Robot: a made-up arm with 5 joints.
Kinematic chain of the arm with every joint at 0, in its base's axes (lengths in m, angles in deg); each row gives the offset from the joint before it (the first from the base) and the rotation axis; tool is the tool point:
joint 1: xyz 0 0 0.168 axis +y
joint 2: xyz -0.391 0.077 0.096 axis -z
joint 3: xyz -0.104 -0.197 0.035 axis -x
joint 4: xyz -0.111 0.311 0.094 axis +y
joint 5: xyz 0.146 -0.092 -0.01 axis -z
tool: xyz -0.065 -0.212 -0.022
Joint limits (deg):
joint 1: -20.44..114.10
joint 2: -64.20..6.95
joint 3: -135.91..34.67
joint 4: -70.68..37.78
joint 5: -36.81..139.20
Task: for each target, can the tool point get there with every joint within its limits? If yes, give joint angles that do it. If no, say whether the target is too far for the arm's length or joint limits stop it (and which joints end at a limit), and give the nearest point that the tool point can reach.
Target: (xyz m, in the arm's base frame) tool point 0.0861 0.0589 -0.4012
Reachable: no: joint limits stop it (at a limit: joint 1, joint 2, joint 3, joint 5) | nearest point -0.0460 -0.1721 0.0870 | short by 0.556 m
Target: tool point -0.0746 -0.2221 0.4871
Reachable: yes | joints 51.86 -50.67 -103.52 0.41 10.52
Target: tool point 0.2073 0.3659 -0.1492
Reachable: no: joint limits stop it (at a limit: joint 1, joint 2, joint 5) | nearest point 0.2556 -0.0568 0.1758 | short by 0.535 m
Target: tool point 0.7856 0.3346 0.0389
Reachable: no: joint limits stop it (at a limit: joint 1, joint 2, joint 5) | nearest point 0.6578 0.1588 0.4597 | short by 0.474 m
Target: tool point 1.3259 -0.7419 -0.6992
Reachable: no: too far | nearest point 0.5260 -0.2684 0.0648 | short by 1.203 m
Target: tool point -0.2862 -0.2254 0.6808
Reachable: yes | joints 36.18 -24.18 -68.57 -1.93 40.08
